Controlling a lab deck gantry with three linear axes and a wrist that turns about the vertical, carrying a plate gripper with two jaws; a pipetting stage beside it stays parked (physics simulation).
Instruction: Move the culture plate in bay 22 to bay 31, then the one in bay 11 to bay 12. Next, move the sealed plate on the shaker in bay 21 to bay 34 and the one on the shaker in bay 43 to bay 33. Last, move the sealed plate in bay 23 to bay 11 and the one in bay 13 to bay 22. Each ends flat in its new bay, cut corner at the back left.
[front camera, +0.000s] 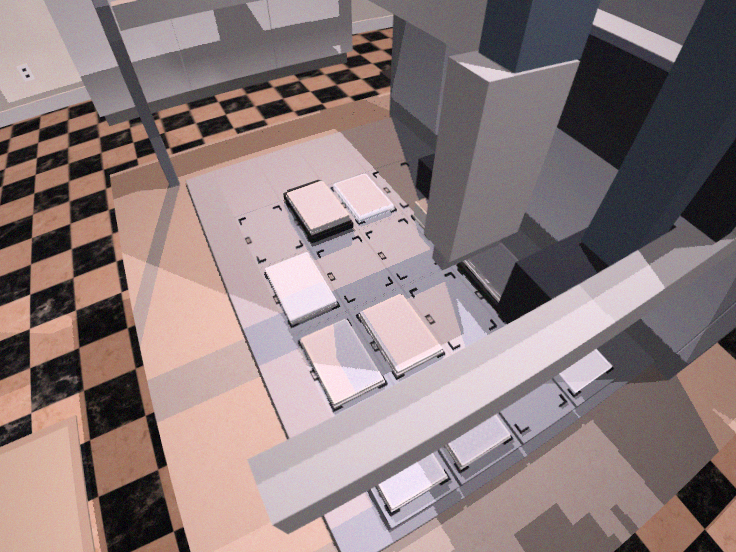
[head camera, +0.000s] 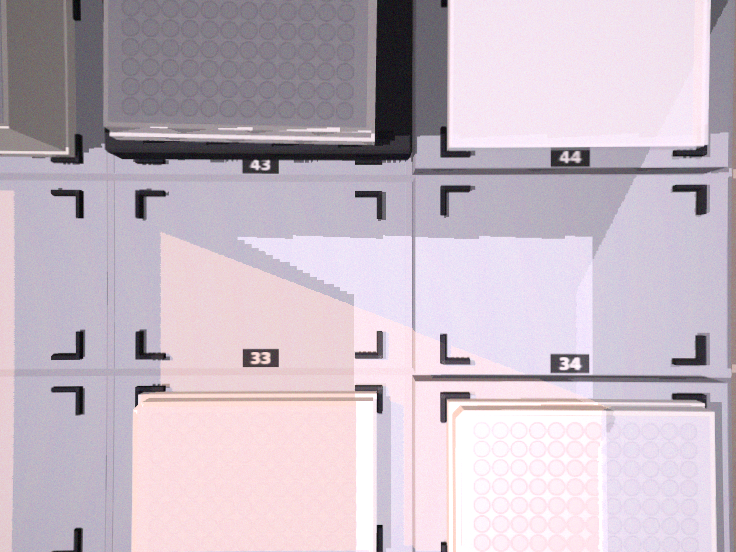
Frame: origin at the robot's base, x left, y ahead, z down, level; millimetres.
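Where they show: robot's base, origin of the base link: (front camera: 240, 220).
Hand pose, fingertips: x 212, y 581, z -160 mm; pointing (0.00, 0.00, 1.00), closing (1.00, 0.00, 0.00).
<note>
Things, the pixels of their top centre, and the offset from my fingertips. "*": a spot on its surface instead.
- dark shaker, surface spot: (head camera: 393, 83) * dx +137, dy -117, dz +129 mm
- bay 23, surface spot: (head camera: 249, 475) (front camera: 400, 328) * dx -59, dy -191, dz +146 mm
- bay 21 shaker, surface spot: (front camera: 329, 234) * dx -69, dy -443, dz +149 mm
- bay 31, surface spot: (front camera: 363, 197) * dx +40, dy -505, dz +146 mm
- bay 12, surface spot: (front camera: 300, 288) * dx -172, dy -342, dz +143 mm
- bay 13, surface spot: (front camera: 341, 362) * dx -171, dy -182, dz +146 mm
- bay 44, surface spot: (head camera: 576, 71) * dx +146, dy -26, dz +138 mm
- bay 24, surface spot: (head camera: 582, 481) * dx -55, dy -26, dz +131 mm
The sealed plate (head camera: 240, 65) sits on the dark shaker (head camera: 393, 83) in bay 43, in shade. Bays 33 (head camera: 261, 279) and 34 (head camera: 505, 285) are empty. The plate in bay 23 (head camera: 249, 475) (front camera: 401, 332) lies flat, its cut corner at the back left. In the front view, a sealed plate (front camera: 318, 203) is on the bay 21 shaker (front camera: 329, 234); plates lie in bay 31 (front camera: 363, 197), bay 12 (front camera: 300, 288) and bay 13 (front camera: 341, 362). Bays 11 (front camera: 270, 237) and 22 (front camera: 356, 267) are empty. The gripper's dark body is at the right, near bay 43; its jaws are hidden.
Plates stand in bay 44 (head camera: 576, 71) (front camera: 585, 371) and bay 24 (head camera: 582, 481) (front camera: 478, 440); another (front camera: 413, 482) is in the front right column. A plate (head camera: 38, 77) shows partly left of bay 43. The grey pipetting stage (front camera: 493, 160) and a pale beam (front camera: 463, 392) block much of the front view.
</note>
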